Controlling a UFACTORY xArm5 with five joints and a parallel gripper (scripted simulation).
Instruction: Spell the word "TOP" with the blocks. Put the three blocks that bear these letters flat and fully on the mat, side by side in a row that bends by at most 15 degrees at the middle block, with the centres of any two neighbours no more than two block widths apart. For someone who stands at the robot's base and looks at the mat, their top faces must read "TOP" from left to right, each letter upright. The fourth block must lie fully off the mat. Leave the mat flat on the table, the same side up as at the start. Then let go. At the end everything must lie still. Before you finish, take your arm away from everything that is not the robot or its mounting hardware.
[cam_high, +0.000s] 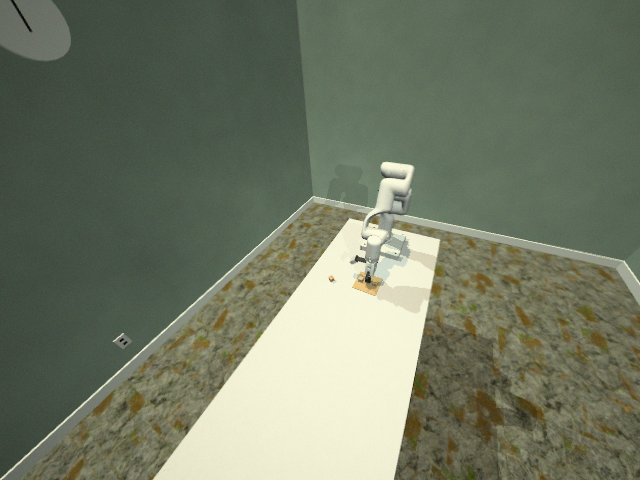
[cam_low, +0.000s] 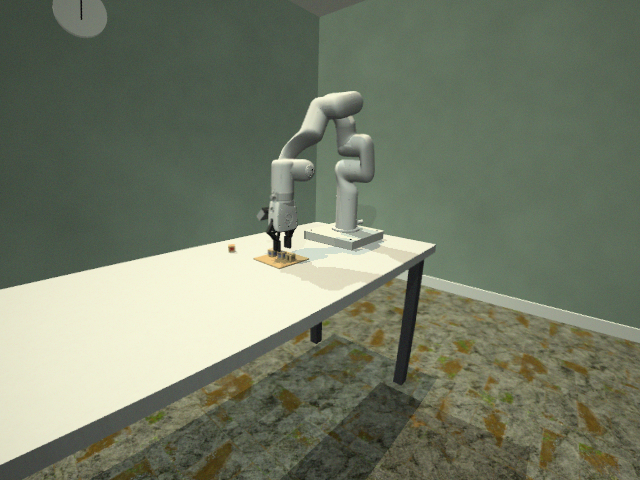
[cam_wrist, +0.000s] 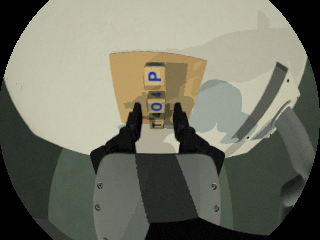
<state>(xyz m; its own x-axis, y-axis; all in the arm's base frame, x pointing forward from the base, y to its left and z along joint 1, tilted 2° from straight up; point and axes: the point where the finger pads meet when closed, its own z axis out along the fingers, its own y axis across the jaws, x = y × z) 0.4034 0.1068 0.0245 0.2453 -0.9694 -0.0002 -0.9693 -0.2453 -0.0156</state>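
My hand is 5 cm above the tan mat.
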